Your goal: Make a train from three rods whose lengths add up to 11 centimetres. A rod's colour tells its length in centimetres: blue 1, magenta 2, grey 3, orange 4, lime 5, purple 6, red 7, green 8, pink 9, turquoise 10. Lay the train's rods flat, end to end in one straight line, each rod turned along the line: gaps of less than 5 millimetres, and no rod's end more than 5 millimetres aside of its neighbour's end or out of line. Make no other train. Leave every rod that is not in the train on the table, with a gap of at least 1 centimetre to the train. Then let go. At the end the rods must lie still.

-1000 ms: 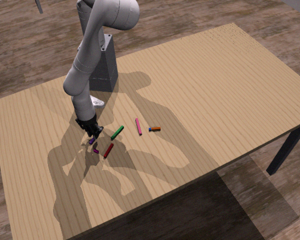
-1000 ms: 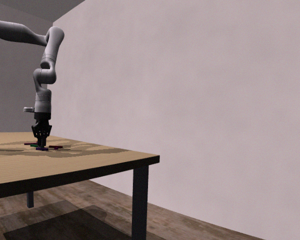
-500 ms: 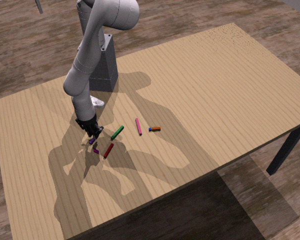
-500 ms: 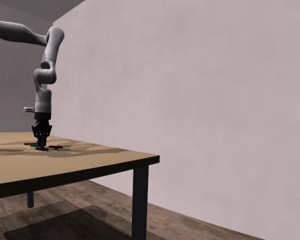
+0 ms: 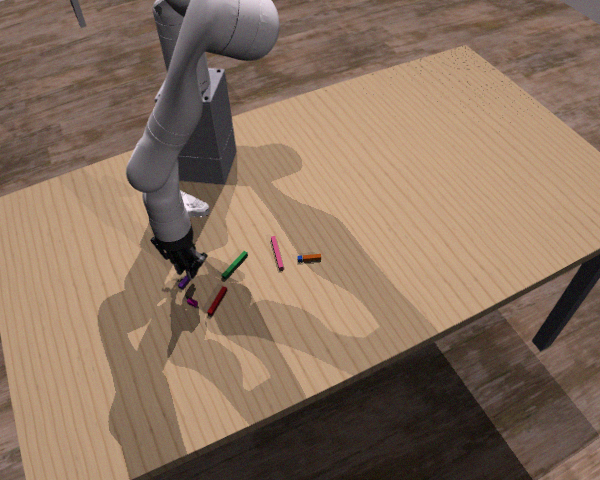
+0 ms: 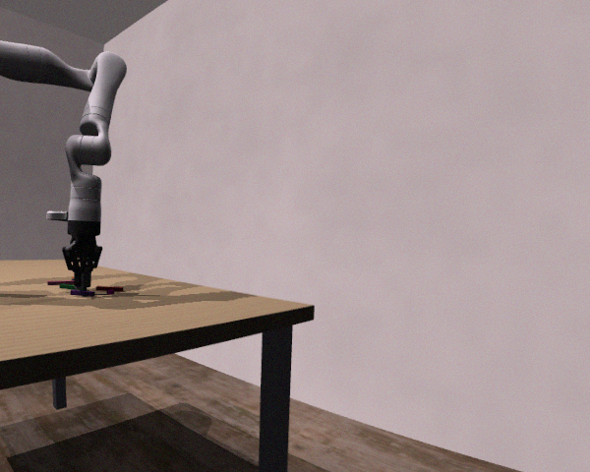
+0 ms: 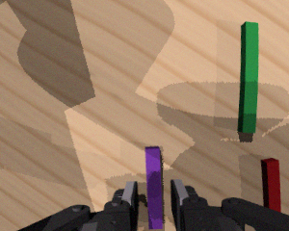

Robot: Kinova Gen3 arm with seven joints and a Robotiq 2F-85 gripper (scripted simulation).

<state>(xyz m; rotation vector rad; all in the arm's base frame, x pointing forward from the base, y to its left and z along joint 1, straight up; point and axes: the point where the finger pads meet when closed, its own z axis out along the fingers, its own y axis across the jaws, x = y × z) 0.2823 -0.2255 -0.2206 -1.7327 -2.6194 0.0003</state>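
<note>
Right now my hand is 30 mm above the purple rod. Round my hand: short magenta rod (60 mm ahead, 30 mm to the right, 30 mm below); red rod (90 mm ahead, 20 mm to the left, 30 mm below); green rod (40 mm ahead, 100 mm to the left, 30 mm below).
</note>
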